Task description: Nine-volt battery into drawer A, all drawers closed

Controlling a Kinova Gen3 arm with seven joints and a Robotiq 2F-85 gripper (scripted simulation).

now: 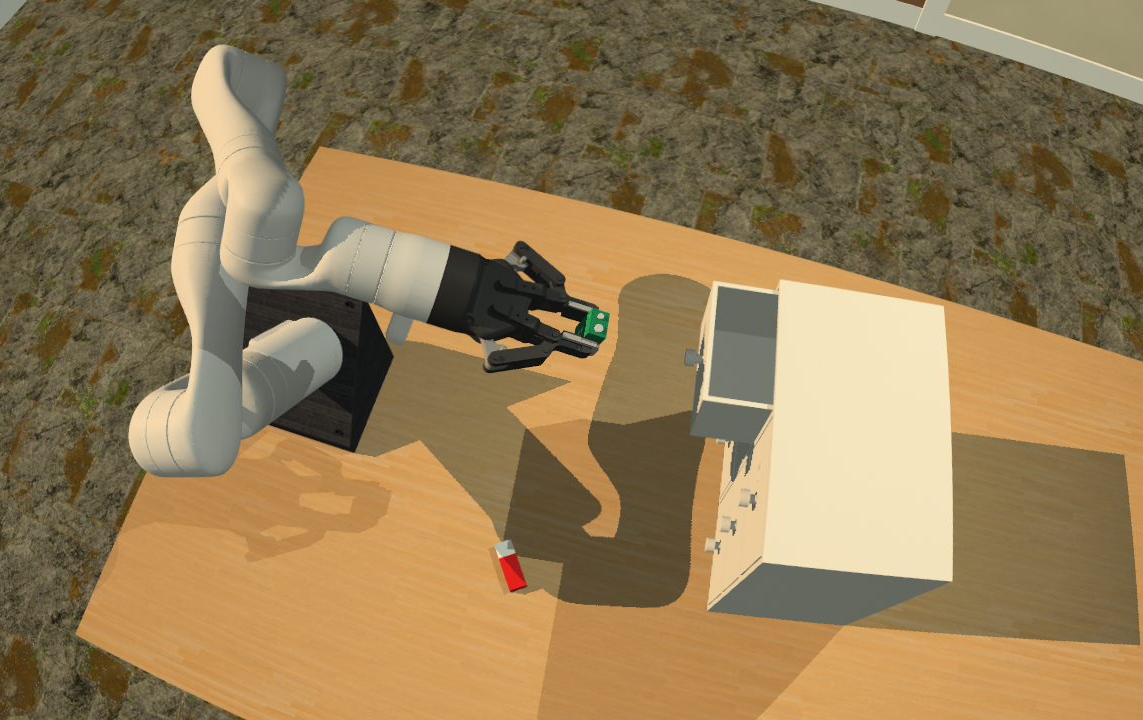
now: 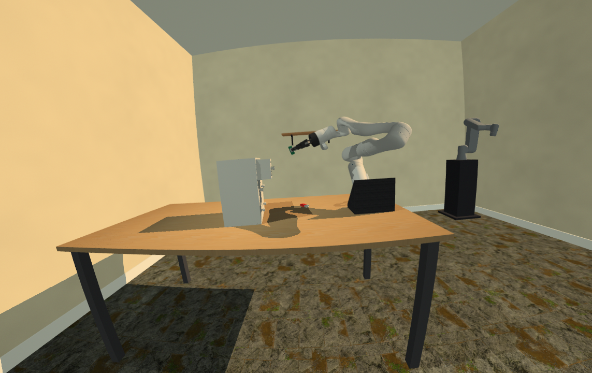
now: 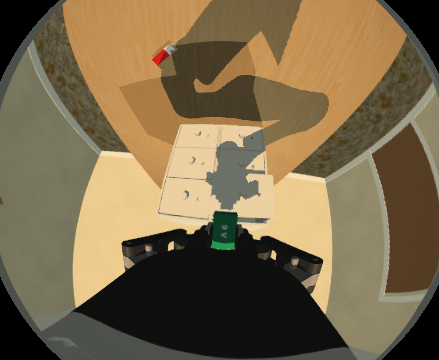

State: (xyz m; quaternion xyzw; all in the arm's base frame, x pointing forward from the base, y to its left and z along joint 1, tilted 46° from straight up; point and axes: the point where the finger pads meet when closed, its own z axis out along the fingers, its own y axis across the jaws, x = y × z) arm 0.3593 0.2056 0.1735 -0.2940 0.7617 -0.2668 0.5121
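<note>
Right now my hand is 200 mm short of the drawer, 120 mm above it and 70 mm to the right of it. From my hand the other things lie so: green nine-volt battery (10 mm ahead).
</note>
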